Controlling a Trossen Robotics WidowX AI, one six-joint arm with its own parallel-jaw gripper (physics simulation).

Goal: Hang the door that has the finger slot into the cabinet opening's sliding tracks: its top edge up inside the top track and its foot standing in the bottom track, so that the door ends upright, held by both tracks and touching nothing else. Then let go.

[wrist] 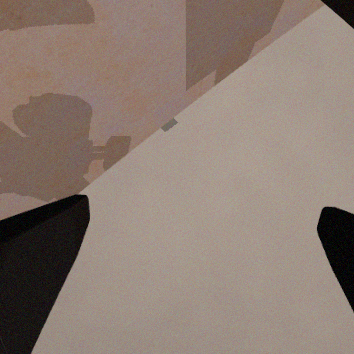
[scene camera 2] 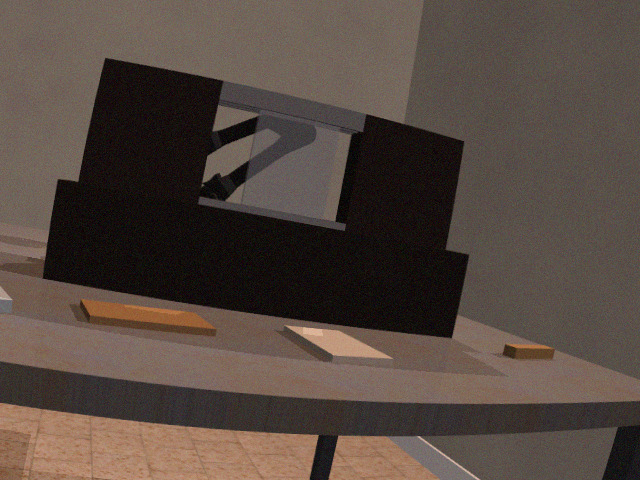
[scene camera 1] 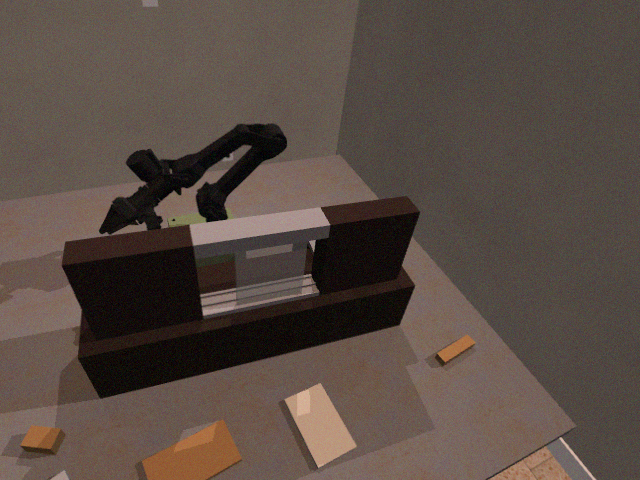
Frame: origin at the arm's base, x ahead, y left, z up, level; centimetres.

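Where they show: gripper, between the fingertips: [wrist: 205, 213] [scene camera 1: 104, 233].
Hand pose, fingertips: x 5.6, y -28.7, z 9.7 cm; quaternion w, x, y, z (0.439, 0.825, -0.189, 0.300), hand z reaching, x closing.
Note:
After its pixels a point has its place.
My gripper [scene camera 1: 128, 229] [wrist: 205, 213] {x 5.6, y -28.7, z 9.7 cm} is open and empty, above the table behind the cabinet's left part; the cabinet hides it in scene camera 2. The dark cabinet [scene camera 1: 361, 248] {x 38.5, y 25.8, z 21.7 cm} [scene camera 2: 403, 180] {x 38.6, y 26.8, z 19.5 cm} has a pale top track [scene camera 1: 258, 228] {x 36.0, y 3.2, z 29.9 cm} [scene camera 2: 294, 103] {x 38.1, y 3.9, z 28.6 cm} and a bottom track [scene camera 1: 217, 308] {x 36.4, y -5.9, z 9.2 cm} [scene camera 2: 222, 205] {x 38.0, y -5.0, z 8.8 cm}. A see-through grey panel [scene camera 1: 271, 271] {x 37.1, y 5.8, z 18.3 cm} [scene camera 2: 289, 170] {x 37.1, y 5.6, z 17.0 cm} stands upright in the opening, towards its right side. A green piece [scene camera 1: 180, 221] {x -7.0, y -9.8, z -0.1 cm} with a small dark spot shows behind the cabinet, partly hidden. I cannot tell which piece is the door with the finger slot.
An orange board [scene camera 1: 196, 452] {x 58.6, y -15.4, z -7.0 cm} [scene camera 2: 144, 316] {x 61.6, y -16.7, z -7.0 cm} and a pale board [scene camera 1: 320, 426] {x 61.5, y 10.6, z -7.1 cm} [scene camera 2: 338, 343] {x 61.7, y 10.6, z -7.1 cm} lie flat before the cabinet. A small orange block [scene camera 1: 454, 349] {x 54.5, y 51.1, z -6.1 cm} [scene camera 2: 528, 351] {x 56.3, y 50.0, z -6.7 cm} lies at right, another orange block [scene camera 1: 41, 439] {x 48.0, y -43.5, z -5.0 cm} at left. A wall stands beyond the table's right edge.

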